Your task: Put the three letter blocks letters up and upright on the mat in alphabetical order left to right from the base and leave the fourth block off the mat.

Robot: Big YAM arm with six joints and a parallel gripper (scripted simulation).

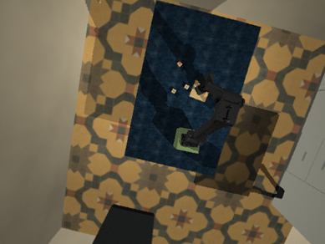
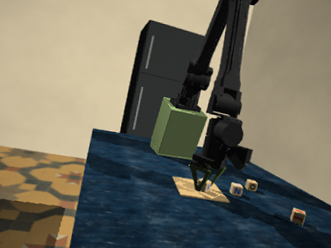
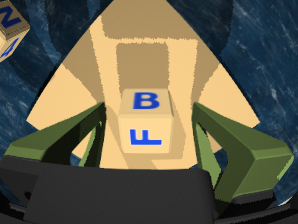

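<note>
My gripper is now 2 cm past the tan mat and 1 cm above it.
</note>
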